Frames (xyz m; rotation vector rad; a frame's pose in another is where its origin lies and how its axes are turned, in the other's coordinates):
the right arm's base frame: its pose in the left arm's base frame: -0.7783 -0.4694 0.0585 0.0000 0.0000 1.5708
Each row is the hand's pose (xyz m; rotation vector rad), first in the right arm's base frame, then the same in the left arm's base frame.
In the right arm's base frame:
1: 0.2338 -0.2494 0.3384 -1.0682 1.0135 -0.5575
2: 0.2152 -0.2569 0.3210 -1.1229 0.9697 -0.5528
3: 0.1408 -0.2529 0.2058 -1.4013 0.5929 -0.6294
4: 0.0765 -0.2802 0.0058 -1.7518 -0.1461 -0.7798
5: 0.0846 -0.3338 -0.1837 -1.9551 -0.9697 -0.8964
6: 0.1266 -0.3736 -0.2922 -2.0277 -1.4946 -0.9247
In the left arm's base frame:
1: -0.5289 -0.2356 0.3969 -1.4889 -0.0391 0.7232
2: -0.5214 -0.2542 0.3795 -1.4972 -0.1096 0.7232
3: -0.5254 -0.3286 0.2643 -1.4106 -0.5718 0.6344
4: -0.4981 -0.3929 0.0643 -1.1045 -1.3055 0.3867
5: -0.4445 -0.3848 -0.1252 -0.6552 -1.9446 0.0509
6: -0.4047 -0.3428 -0.2337 -0.3464 -2.2889 -0.1942

